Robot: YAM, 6 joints.
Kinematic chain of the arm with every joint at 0, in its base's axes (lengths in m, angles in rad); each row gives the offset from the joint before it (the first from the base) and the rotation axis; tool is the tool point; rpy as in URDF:
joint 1: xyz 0 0 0.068 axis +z
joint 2: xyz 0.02 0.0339 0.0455 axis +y
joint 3: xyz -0.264 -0.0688 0 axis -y
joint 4: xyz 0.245 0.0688 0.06 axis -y
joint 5: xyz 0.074 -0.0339 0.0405 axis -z
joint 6: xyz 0.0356 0 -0.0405 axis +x
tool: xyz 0 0 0 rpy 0 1.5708 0
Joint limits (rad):
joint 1: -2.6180..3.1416
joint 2: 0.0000..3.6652
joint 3: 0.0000..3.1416
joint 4: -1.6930..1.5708
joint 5: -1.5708..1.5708
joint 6: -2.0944..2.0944
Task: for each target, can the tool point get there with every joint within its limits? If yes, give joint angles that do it. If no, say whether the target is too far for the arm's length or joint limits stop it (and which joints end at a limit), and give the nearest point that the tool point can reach.
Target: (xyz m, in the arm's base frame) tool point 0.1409 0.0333 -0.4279
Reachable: no: joint limits stop it (at a limit: joint 2) | nearest point 0.1554 0.0367 -0.3692 | short by 0.061 m
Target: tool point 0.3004 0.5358 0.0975
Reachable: yes | joints 1.0481 3.0709 2.4724 1.1151 -0.2029 1.0650
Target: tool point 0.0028 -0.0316 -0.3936
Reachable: no: joint limits stop it (at a limit: joint 2) | nearest point 0.0060 -0.0672 -0.3317 | short by 0.071 m
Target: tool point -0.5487 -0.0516 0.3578
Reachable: yes | joints 0.0947 0.3179 2.6671 0.5203 -0.0137 -0.5796
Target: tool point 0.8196 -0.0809 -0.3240
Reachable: no: too far | nearest point 0.5669 -0.0560 -0.1858 | short by 0.289 m
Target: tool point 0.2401 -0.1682 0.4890
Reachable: yes | joints -0.6069 1.5685 2.0855 -1.1162 0.0350 -0.0600
